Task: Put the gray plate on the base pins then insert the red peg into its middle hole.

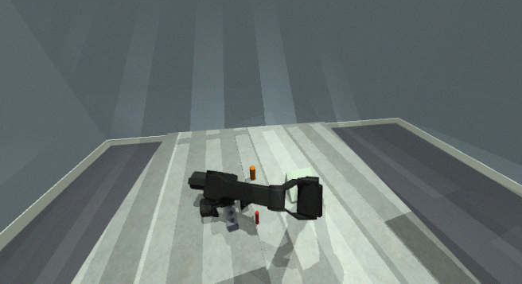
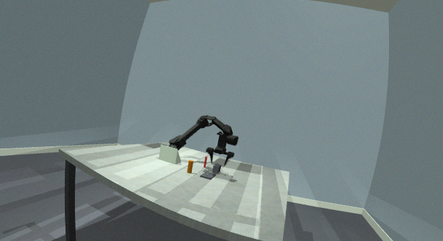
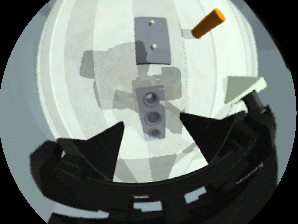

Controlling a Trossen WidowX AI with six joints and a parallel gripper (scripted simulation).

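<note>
Now: the gray plate 20 mm below my gripper tip. From my gripper tip the other things lie so: orange cylinder: 110 mm behind, 200 mm to the right, 20 mm below; then red peg: 100 mm behind, 30 mm to the left, 20 mm below.
</note>
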